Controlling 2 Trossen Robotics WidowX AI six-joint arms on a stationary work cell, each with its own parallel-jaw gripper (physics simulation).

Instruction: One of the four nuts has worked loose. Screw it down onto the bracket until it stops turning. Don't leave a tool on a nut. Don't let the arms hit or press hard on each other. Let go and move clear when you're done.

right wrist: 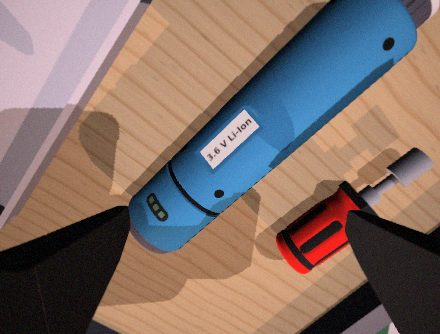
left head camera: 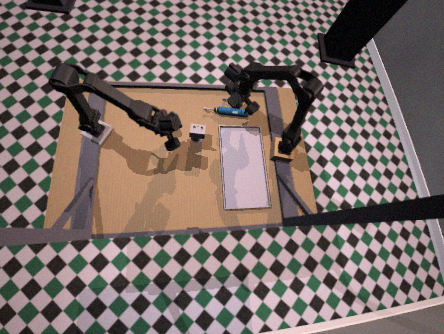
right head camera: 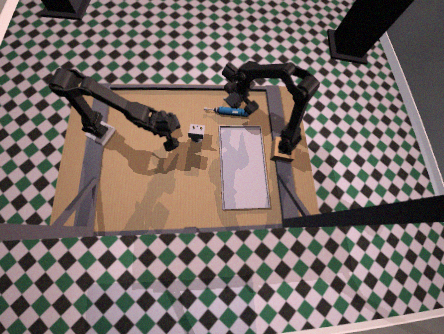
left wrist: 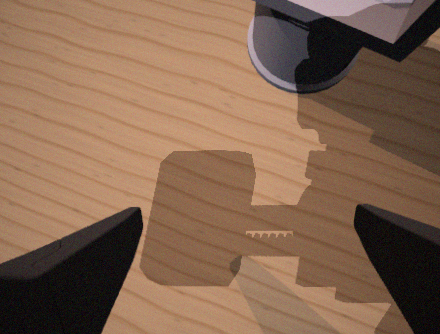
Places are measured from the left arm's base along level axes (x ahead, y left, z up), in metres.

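Pixels of known places: left gripper, fingertip midpoint: [left head camera: 175, 134] [right head camera: 175, 134] [left wrist: 247, 215]; right gripper, fingertip midpoint: [right wrist: 238, 218]; left arm's base at its link origin: [left head camera: 95, 129] [right head camera: 99, 130]; right arm's base at its link origin: [left head camera: 284, 148] [right head camera: 285, 147].
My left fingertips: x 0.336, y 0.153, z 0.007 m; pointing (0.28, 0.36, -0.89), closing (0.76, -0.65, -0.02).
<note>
For each thing: its top centre in the pictures, then the offset to it from my left fingertips. "*": a spot on its surface instead.
- round grey base at a spot on its surface: [left wrist: 280, 62] * dx +0.062, dy +0.044, dz -0.010 m
- blue powered screwdriver at its top centre: [right wrist: 321, 90] [right head camera: 227, 108] [left head camera: 227, 109] dx +0.158, dy +0.248, dz +0.011 m
- red hand driver at its top centre: [right wrist: 363, 223] dx +0.151, dy +0.329, dz -0.001 m
- white tray at its top centre: [right head camera: 243, 164] [left head camera: 243, 164] dx +0.356, dy +0.024, dz -0.014 m
- dark frame bar at a spot on its surface: [left head camera: 165, 86] [right head camera: 166, 87] * dx -0.186, dy +0.221, dz -0.013 m
The bracket [left head camera: 197, 131] [right head camera: 196, 131] [left wrist: 350, 7] stands mid-table on a round grey base [left wrist: 280, 62]. Small dark spots show on its pale top in the head views; which nut is loose cannot be told. My left gripper [left head camera: 175, 134] [right head camera: 173, 134] [left wrist: 247, 215] is open and empty, left of the bracket and above the table. My right gripper [left head camera: 243, 106] [right head camera: 242, 104] [right wrist: 238, 218] is open and empty above the blue powered screwdriver [left head camera: 232, 111] [right head camera: 231, 111] [right wrist: 280, 95], near its rear end. A red hand driver [right wrist: 312, 235] with a grey socket lies beside it, partly behind a finger.
A white tray [left head camera: 247, 202] [right head camera: 247, 202] [right wrist: 75, 95] lies right of the bracket, below the blue screwdriver in the head views. The dark frame bar [left head camera: 165, 86] [right head camera: 165, 88] runs along the table's far edge, near the right gripper. Arm shadows cross the table.
</note>
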